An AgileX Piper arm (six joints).
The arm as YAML. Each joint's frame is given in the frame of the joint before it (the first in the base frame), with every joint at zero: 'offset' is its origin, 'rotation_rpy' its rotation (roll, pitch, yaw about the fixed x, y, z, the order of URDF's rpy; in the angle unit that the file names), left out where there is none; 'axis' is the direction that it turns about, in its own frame. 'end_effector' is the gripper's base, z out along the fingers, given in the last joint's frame.
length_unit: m
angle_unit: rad
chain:
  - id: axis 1
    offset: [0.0, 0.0, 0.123]
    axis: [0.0, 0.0, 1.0]
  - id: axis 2
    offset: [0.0, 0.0, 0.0]
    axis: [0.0, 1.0, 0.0]
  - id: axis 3
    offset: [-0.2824, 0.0, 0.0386]
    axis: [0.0, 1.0, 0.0]
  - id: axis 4
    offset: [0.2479, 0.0, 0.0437]
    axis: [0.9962, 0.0, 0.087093]
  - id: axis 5
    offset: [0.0, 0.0, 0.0]
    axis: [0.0, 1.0, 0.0]
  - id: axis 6
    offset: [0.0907, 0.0, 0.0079]
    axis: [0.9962, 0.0, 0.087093]
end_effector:
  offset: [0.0, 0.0, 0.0]
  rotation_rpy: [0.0, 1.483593, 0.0]
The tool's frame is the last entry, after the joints.
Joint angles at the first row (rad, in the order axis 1, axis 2, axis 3, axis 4, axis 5, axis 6):
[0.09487, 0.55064, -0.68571, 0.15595, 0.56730, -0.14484]
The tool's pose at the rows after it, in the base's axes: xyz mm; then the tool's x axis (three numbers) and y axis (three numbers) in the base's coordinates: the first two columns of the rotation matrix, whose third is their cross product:
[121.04, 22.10, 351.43, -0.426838, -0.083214, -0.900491, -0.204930, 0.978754, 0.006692]
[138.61, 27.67, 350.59, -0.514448, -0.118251, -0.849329, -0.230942, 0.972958, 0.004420]
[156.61, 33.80, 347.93, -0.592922, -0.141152, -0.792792, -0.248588, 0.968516, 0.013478]
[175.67, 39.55, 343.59, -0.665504, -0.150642, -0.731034, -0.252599, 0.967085, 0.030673]
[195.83, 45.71, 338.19, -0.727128, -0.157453, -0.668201, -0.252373, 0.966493, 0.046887]
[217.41, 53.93, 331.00, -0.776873, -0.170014, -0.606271, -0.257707, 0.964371, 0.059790]
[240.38, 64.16, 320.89, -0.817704, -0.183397, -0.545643, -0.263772, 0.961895, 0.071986]
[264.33, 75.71, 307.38, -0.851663, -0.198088, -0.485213, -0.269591, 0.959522, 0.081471]
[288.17, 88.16, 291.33, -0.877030, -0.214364, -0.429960, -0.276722, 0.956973, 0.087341]
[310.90, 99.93, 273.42, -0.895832, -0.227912, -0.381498, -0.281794, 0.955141, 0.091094]
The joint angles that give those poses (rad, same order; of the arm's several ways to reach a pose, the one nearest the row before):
[0.12266, 0.64930, -0.74238, 0.13210, 0.63578, -0.13697]
[0.15027, 0.74550, -0.79433, 0.11328, 0.69690, -0.12704]
[0.17240, 0.84065, -0.84297, 0.10389, 0.74938, -0.11364]
[0.18473, 0.93763, -0.89130, 0.10174, 0.79595, -0.09721]
[0.19537, 1.03675, -0.94213, 0.10125, 0.83507, -0.08142]
[0.21164, 1.14052, -0.99565, 0.10202, 0.86458, -0.06937]
[0.23156, 1.24967, -1.05044, 0.10363, 0.88349, -0.05670]
[0.25183, 1.36417, -1.10753, 0.10510, 0.89566, -0.04539]
[0.27182, 1.47962, -1.16730, 0.10599, 0.90136, -0.03684]
[0.28760, 1.59134, -1.22755, 0.10708, 0.90233, -0.03083]

